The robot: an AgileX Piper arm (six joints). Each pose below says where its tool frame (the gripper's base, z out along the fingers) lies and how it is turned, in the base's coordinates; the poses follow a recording.
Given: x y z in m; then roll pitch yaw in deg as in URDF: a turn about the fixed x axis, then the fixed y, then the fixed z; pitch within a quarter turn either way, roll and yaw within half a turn.
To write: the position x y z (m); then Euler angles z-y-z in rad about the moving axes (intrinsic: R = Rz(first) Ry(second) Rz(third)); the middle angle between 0 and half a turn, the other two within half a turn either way. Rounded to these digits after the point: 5 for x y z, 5 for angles.
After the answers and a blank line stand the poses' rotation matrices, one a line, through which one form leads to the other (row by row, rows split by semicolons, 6 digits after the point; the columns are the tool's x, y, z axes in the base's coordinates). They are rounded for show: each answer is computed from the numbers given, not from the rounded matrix.
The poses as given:
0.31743 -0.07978 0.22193 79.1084 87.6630 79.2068
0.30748 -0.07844 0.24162 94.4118 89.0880 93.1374
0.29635 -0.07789 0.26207 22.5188 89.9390 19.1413
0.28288 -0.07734 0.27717 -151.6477 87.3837 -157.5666
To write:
0.31743 -0.07978 0.22193 0.00156 1.56309 0.04005
0.30748 -0.07844 0.24162 -0.02223 1.57202 0.01587
0.29635 -0.07789 0.26207 -0.05895 1.56981 0.00041
0.28288 -0.07734 0.27717 -0.10374 1.61098 -0.02170

0.007636 -0.001870 0.999969; 0.040056 0.999196 0.001563; -0.999168 0.040042 0.007705
-0.000871 0.022248 0.999752; 0.015893 0.999627 -0.022231; -0.999873 0.015870 -0.001224
0.001006 0.058914 0.998263; 0.000349 0.998263 -0.058915; -0.999999 0.000408 0.000983
-0.042193 0.102663 0.993821; -0.017419 0.994480 -0.103471; -0.998958 -0.021677 -0.040172

